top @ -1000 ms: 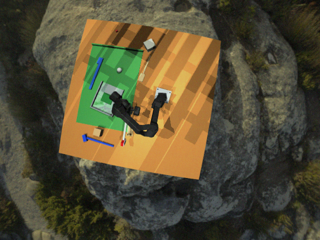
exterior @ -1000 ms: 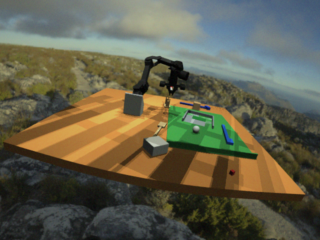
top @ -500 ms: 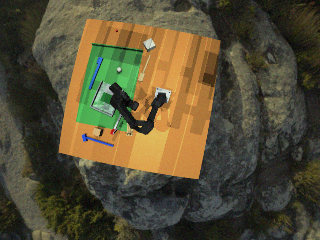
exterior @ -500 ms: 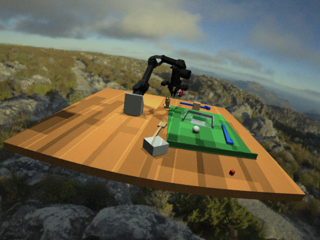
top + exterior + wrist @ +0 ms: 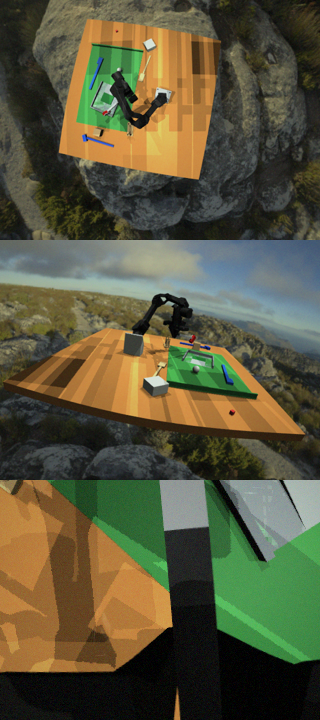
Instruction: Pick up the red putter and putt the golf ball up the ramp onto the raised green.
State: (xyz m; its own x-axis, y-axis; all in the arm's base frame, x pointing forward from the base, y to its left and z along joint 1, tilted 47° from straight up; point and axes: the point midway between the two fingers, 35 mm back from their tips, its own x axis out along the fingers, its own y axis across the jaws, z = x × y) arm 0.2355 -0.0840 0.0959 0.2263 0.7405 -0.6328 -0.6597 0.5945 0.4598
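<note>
My gripper tip is now 8 cm short of the red putter and 8 cm to the right of it. Round my gripper tip: white golf ball 13 cm ahead, 22 cm to the right, 12 cm below; then tan cube 26 cm ahead, 33 cm to the left, 11 cm below; then small red cube 22 cm ahead, 61 cm to the right, 13 cm below.
</note>
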